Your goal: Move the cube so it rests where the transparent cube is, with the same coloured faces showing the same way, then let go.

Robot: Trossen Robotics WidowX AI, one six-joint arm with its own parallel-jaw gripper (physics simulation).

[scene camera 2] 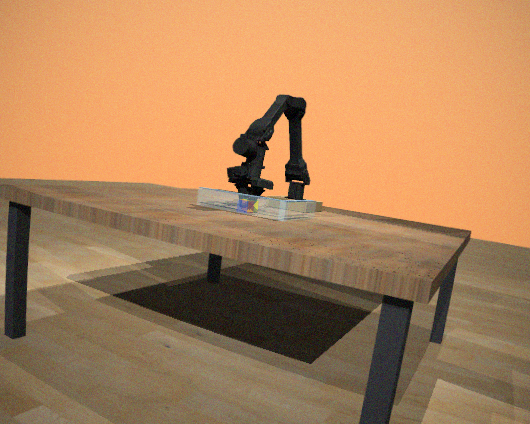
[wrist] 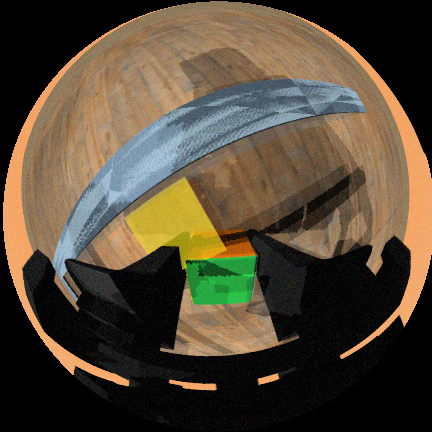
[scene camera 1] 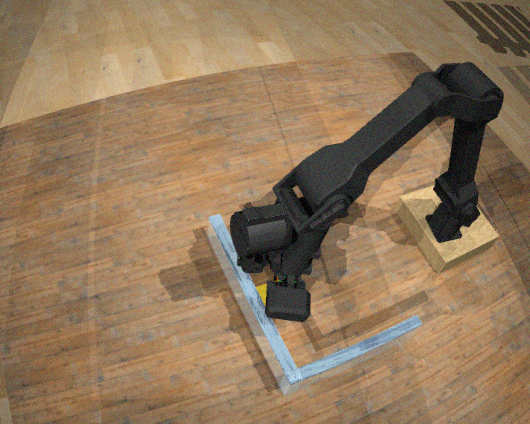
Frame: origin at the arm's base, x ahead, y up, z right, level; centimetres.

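Seen in the pictures: arm's base, link origin: (scene camera 2: 295,199) (scene camera 1: 443,227).
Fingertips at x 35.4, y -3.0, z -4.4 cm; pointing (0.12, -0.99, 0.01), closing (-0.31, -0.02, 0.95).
Note:
Pixels of each thing's top centre, then the offset from my fingertips to it. Level surfaces: height alone.
- solid cube, top centre: (wrist: 221,285) dx -1.8, dy +2.9, dz -0.5 cm
- transparent cube, top centre: (wrist: 170,233) (scene camera 1: 269,294) dx +2.0, dy +2.8, dz -1.8 cm
- wooden table, surface height: dy -1.2 cm
The solid cube (wrist: 220,282) shows a green face toward the wrist camera and an orange face beyond it. The transparent cube (scene camera 1: 262,294) (wrist: 172,212) shows a see-through yellow face and overlaps the solid cube's left far corner in the wrist view. My gripper (scene camera 1: 284,281) (scene camera 2: 251,192) (wrist: 218,236) points down and is shut on the solid cube, one finger against each side. In scene camera 1 the gripper hides nearly all of the solid cube. In scene camera 2 blue, red and yellow patches show through the wall; which cube each belongs to is unclear.
A pale blue wall (scene camera 1: 252,295) (scene camera 2: 215,198) (wrist: 150,150) runs close beside the transparent cube. It meets a second, shorter wall (scene camera 1: 357,350) at a corner. The arm's base stands on a light block (scene camera 1: 425,237) on the wooden table (scene camera 1: 150,200) (scene camera 2: 350,247).

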